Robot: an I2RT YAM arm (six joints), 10 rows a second.
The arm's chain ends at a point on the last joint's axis. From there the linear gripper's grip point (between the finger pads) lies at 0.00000 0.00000 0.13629 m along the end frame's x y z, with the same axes.
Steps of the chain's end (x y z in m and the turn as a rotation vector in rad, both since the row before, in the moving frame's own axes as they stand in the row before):
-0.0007, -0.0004, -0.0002, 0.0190, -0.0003, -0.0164
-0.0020, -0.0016, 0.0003, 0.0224, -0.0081, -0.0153
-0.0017, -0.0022, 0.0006, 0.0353, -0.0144, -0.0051
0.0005, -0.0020, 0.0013, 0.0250, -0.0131, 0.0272
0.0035, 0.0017, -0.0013, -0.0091, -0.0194, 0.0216
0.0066, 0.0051, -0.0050, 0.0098, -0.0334, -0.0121
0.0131, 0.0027, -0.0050, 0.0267, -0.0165, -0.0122
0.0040, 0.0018, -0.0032, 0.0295, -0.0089, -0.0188
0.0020, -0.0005, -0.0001, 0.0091, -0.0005, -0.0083
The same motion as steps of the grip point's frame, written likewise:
-0.0008, -0.0030, -0.0002, 0.0190, -0.0003, -0.0164
-0.0031, -0.0046, 0.0003, 0.0224, -0.0081, -0.0153
-0.0037, -0.0070, 0.0005, 0.0353, -0.0144, -0.0051
-0.0012, -0.0054, 0.0012, 0.0250, -0.0131, 0.0272
0.0008, 0.0029, -0.0013, -0.0091, -0.0194, 0.0216
0.0020, 0.0038, -0.0051, 0.0098, -0.0334, -0.0121
0.0108, -0.0009, -0.0051, 0.0267, -0.0165, -0.0122
0.0027, -0.0022, -0.0033, 0.0295, -0.0089, -0.0188
0.0019, -0.0017, -0.0001, 0.0091, -0.0005, -0.0083

